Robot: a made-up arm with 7 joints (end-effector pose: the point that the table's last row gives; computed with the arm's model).
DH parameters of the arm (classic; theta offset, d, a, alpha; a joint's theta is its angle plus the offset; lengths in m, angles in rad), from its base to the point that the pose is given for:
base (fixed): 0 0 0 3.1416
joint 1: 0 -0.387 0 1.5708
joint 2: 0 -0.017 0 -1.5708
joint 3: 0 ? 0 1.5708
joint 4: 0 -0.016 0 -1.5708
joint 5: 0 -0.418 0 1.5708
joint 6: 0 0 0 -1.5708
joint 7: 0 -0.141 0 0
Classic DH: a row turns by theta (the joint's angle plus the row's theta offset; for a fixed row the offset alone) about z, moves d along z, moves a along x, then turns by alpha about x.
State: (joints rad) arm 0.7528 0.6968 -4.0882 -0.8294 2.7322 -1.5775 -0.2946
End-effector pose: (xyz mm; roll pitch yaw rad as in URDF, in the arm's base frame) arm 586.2 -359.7 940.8 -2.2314 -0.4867 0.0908
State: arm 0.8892 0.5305 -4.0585 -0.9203 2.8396 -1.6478 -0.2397
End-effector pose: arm 481.2 -339.3 1020.8 -2.4725 -0.4946 -0.0277
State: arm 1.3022 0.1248 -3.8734 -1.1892 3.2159 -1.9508 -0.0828
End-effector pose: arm 266.2 -226.9 1093.9 3.0917 -0.6660 -0.4995
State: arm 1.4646 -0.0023 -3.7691 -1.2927 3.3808 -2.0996 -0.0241
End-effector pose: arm 217.8 -193.8 1076.5 2.7879 -0.7806 -0.6332
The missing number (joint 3, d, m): -0.48
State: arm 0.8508 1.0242 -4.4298 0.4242 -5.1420 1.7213 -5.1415
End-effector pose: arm 254.0 -570.0 980.7 2.2826 -0.0263 0.7641
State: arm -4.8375 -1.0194 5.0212 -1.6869 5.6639 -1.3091 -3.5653
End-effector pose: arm -496.6 232.4 516.8 -1.5530 -0.7553 -0.2217
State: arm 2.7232 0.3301 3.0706 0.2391 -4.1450 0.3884 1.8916
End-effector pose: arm -195.4 -127.0 1386.0 2.7174 -0.0436 2.7668
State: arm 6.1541 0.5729 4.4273 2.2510 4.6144 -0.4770 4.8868
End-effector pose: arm -14.4 408.6 521.0 0.3207 -0.8370 1.4221
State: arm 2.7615 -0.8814 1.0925 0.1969 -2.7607 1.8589 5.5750
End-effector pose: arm 638.2 209.3 949.7 0.6053 1.3848 2.5541
